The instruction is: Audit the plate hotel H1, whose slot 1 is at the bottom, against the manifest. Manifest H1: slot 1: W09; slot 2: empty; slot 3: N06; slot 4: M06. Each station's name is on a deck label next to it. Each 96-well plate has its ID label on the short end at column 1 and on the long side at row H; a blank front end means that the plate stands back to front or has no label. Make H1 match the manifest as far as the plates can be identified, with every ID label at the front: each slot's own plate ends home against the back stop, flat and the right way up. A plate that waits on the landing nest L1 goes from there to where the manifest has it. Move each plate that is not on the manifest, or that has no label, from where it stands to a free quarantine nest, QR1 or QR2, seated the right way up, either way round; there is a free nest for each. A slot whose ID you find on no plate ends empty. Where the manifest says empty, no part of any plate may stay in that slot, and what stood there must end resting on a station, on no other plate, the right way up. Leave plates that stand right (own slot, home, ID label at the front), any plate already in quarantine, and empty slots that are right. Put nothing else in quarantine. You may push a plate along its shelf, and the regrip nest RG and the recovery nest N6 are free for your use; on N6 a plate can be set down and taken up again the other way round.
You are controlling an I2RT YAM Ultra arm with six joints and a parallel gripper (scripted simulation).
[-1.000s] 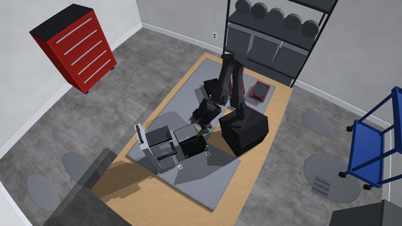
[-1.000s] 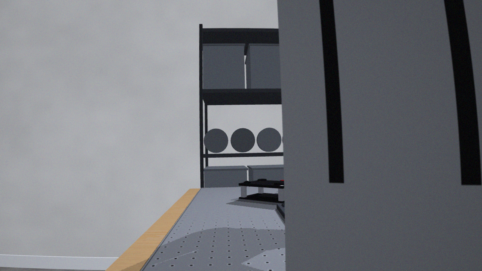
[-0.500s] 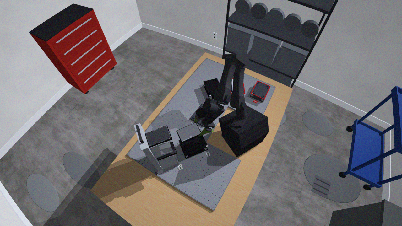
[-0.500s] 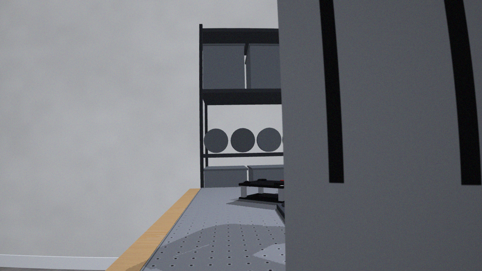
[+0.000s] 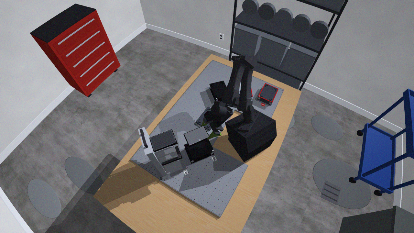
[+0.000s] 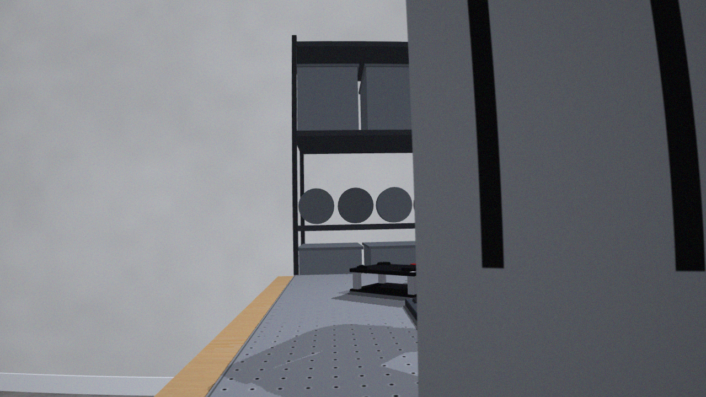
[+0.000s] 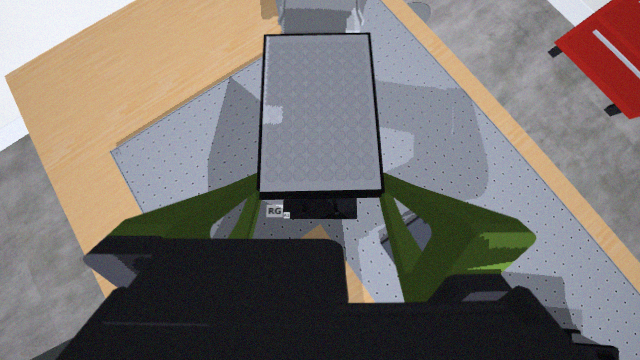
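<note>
Now: hand 240 mm above the RG deck label, 80 mm past it and 50 mm to the right of it. From my hand the other things lie so: white plate: 570 mm to the right, 190 mm below, 70 mm behind; then H1 deck label: 240 mm below, 200 mm to the left, 50 mm ahead; then grey hotel wall: 230 mm to the left, 210 mm ahead, 50 mm below.
</note>
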